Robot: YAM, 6 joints.
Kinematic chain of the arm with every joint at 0, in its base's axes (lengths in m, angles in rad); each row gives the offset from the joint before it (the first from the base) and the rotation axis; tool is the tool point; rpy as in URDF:
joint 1: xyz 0 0 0.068 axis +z
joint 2: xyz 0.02 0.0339 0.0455 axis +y
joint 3: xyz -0.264 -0.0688 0 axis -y
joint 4: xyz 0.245 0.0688 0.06 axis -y
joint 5: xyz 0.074 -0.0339 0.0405 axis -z
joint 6: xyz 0.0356 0 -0.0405 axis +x
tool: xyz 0 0 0 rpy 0 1.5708 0
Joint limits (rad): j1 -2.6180..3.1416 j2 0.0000..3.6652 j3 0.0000..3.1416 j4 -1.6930..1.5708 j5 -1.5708..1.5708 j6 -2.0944..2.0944
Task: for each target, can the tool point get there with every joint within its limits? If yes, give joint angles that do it. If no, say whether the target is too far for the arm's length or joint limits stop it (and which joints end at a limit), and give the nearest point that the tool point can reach.
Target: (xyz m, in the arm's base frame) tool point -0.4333 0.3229 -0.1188
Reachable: yes | joints 2.4453 3.3338 2.2503 1.1537 -1.0102 0.2957
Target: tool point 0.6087 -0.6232 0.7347
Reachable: no: too far | nearest point 0.3672 -0.3759 0.4824 | short by 0.428 m
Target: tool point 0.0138 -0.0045 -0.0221
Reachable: yes | joints 1.5814 2.8694 0.2913 -0.3279 0.3967 -0.0158
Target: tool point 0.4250 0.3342 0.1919
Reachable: yes | joints 0.6704 2.7195 2.7723 -1.2659 0.0605 -0.1384
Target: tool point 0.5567 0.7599 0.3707
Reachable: no: too far | nearest point 0.3681 0.5024 0.2817 | short by 0.331 m
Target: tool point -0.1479 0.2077 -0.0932
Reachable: yes | joints 2.2758 2.7644 1.2346 -0.9640 0.6637 0.6081
